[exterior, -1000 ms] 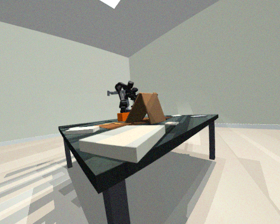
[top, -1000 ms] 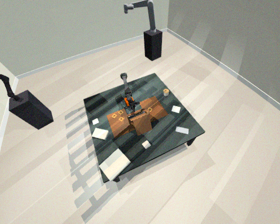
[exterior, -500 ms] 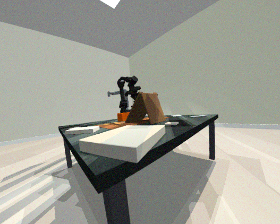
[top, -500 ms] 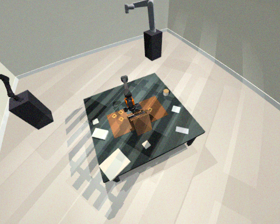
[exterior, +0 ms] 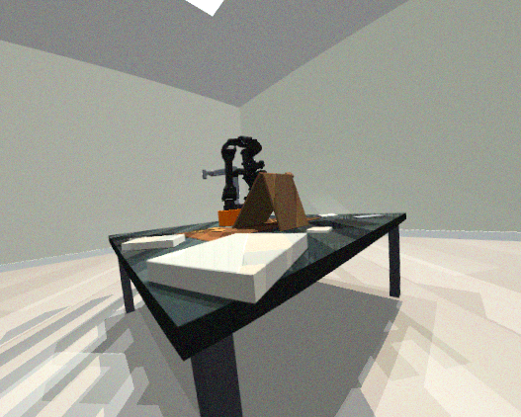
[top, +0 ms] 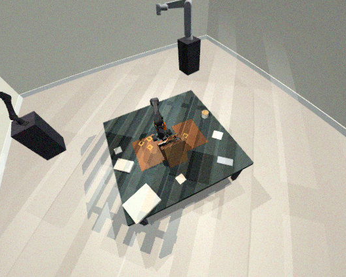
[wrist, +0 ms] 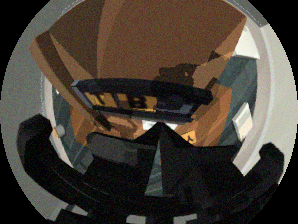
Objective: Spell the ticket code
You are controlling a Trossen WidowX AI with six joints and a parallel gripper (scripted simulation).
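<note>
Right now the white ticket is 10 cm below my gripper tip and 4 cm behind it. Also, from my gripper tip: yellow letter tile 28 cm to the left, 19 cm below, 3 cm behind; flat white slab 45 cm to the right, 18 cm below, 11 cm behind; mat 19 cm below, 10 cm behind, 9 cm to the left.
</note>
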